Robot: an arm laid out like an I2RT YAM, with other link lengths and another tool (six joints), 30 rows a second.
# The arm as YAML. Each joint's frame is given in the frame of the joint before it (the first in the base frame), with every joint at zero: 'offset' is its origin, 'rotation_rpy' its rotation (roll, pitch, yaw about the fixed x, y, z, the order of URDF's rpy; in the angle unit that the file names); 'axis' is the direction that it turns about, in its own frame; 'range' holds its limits. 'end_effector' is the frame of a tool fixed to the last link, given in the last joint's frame.
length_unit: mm
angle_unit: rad
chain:
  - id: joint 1
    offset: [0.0, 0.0, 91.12]
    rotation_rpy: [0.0, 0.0, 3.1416]
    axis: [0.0, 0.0, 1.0]
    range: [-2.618, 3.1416]
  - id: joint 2
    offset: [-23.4, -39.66, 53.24]
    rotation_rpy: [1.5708, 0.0, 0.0]
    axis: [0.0, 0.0, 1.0]
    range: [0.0, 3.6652]
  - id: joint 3
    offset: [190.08, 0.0, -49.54]
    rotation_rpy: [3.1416, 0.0, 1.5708]
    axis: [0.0, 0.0, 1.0]
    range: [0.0, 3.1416]
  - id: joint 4
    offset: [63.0, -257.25, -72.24]
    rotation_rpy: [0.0, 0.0, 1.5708]
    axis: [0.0, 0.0, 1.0]
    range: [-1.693, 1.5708]
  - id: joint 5
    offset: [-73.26, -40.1, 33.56]
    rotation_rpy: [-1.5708, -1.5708, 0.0]
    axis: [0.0, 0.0, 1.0]
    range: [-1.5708, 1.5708]
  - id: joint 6
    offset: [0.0, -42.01, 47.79]
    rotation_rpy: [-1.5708, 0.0, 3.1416]
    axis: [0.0, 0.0, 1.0]
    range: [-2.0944, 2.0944]
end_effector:
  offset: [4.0, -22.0, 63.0]
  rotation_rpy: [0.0, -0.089, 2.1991]
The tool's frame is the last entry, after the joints.
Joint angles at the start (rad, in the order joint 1, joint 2, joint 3, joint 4, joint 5, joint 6): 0.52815, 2.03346, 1.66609, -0.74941, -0.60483, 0.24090
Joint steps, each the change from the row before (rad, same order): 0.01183, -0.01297, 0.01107, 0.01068, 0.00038, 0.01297; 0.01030, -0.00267, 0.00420, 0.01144, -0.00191, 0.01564; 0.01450, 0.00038, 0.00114, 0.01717, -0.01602, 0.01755; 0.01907, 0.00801, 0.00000, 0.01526, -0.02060, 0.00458; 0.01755, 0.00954, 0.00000, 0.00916, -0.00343, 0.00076; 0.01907, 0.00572, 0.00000, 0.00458, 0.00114, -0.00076; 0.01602, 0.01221, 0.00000, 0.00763, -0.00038, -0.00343; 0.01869, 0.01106, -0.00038, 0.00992, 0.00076, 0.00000; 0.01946, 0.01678, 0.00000, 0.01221, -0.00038, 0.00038; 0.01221, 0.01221, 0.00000, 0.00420, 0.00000, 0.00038; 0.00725, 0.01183, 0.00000, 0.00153, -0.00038, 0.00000
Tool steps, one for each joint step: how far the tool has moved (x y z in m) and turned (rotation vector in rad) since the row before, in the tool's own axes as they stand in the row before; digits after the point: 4 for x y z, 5 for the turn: -0.0024, -0.0102, -0.0027, 0.01908, 0.01062, -0.01720; -0.0021, -0.0054, 0.0011, 0.01175, 0.00093, -0.00328; -0.0043, -0.0059, 0.0034, 0.01974, -0.01370, -0.00487; -0.0060, -0.0038, 0.0068, 0.01406, -0.02636, -0.01429; -0.0045, -0.0012, 0.0069, -0.00099, -0.01550, -0.01106; -0.0053, -0.0017, 0.0062, -0.00460, -0.01333, -0.01285; -0.0037, 0.0003, 0.0073, -0.00541, -0.01399, -0.01129; -0.0044, -0.0006, 0.0077, -0.00449, -0.01349, -0.01165; -0.0043, 0.0006, 0.0095, -0.00571, -0.01640, -0.00988; -0.0029, 0.0013, 0.0064, -0.00675, -0.01256, -0.00270; -0.0017, 0.0022, 0.0050, -0.00706, -0.01042, 0.00177
